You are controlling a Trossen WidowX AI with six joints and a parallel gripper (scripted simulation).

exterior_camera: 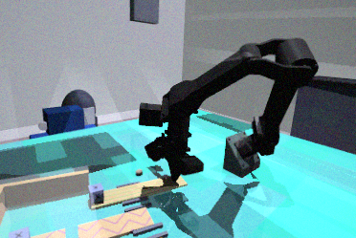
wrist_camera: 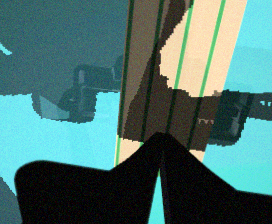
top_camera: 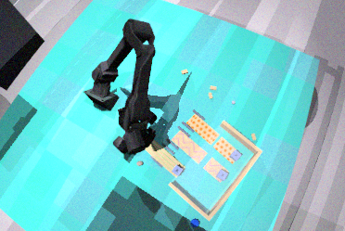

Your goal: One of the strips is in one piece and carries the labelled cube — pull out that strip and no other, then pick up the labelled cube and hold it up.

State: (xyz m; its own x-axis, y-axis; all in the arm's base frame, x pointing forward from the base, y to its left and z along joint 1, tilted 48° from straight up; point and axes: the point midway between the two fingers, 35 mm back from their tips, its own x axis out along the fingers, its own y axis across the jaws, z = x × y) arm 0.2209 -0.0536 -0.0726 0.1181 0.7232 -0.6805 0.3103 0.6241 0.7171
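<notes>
Right now my gripper tip is 9 cm short of the strip and 3 cm to the left of it. Round my gripper tip: blue disc (33 cm ahead, 23 cm to the right); then tan bit (21 cm ahead, 32 cm to the left).
</notes>
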